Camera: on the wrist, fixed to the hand. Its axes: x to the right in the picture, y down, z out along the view.
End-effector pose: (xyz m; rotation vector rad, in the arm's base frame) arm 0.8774 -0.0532 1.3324 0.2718 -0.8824 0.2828
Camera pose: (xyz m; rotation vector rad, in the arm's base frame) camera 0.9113 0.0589 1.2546 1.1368 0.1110 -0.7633
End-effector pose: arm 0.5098 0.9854 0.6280 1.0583 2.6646 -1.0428
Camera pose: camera 0.5999 1.0834 0.6734 0.5580 -1.8382 0.8918
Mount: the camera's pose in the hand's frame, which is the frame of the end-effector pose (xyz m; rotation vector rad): -0.0262 0.0832 -0.1103 0.4959 0.5739 -1.4493
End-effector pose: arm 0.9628 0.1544 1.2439 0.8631 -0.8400 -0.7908
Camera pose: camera 1.0665 0.2468 1.2656 2.0742 0.2795 -1.4592
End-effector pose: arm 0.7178 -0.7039 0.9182 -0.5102 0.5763 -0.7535
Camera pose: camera 0.6713 -0.6566 0.7942 -0.1609 0.4453 -2.4048
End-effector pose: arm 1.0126 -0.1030 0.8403 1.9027 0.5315 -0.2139
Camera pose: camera 1.0166 -0.0341 0.9628 1.6378 2.3683 -0.7737
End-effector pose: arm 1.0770 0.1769 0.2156 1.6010 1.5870 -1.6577
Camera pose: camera 1.2056 0.2324 0.2283 -0.5051 -1.5796 1.1679
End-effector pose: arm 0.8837 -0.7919 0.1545 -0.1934 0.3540 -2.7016
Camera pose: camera 0.9183 -0.8307 0.0239 -0.3947 0.2901 2.0268
